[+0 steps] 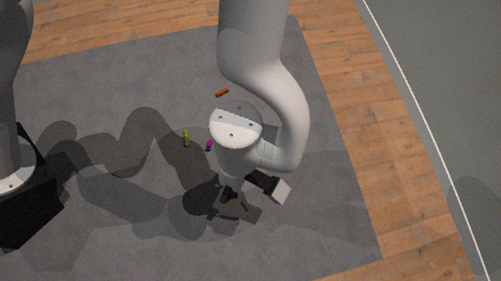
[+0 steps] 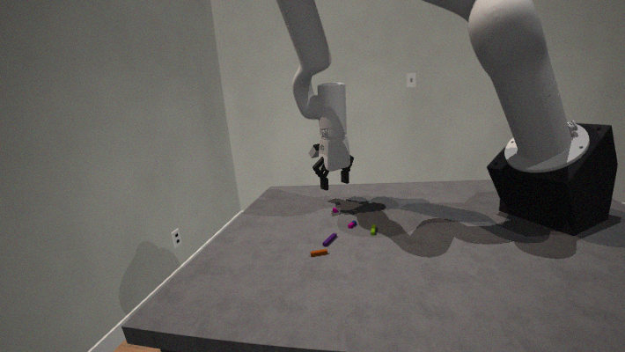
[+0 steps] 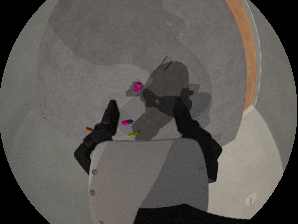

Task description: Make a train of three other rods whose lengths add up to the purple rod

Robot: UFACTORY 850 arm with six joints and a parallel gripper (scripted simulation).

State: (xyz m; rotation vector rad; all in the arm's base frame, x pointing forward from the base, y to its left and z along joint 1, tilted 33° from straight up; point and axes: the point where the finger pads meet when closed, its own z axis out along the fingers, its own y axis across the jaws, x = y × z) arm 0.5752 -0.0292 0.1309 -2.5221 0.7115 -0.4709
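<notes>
Now: the grey rod 9 cm below my hand, 5 cm to the right of it and 2 cm ahead of it. The rest, counted from my hand: blue rod: 11 cm to the left, 9 cm below, 9 cm behind; then lime rod: 16 cm behind, 14 cm to the left, 9 cm below; then purple rod: 22 cm to the left, 9 cm below, 6 cm behind.
</notes>
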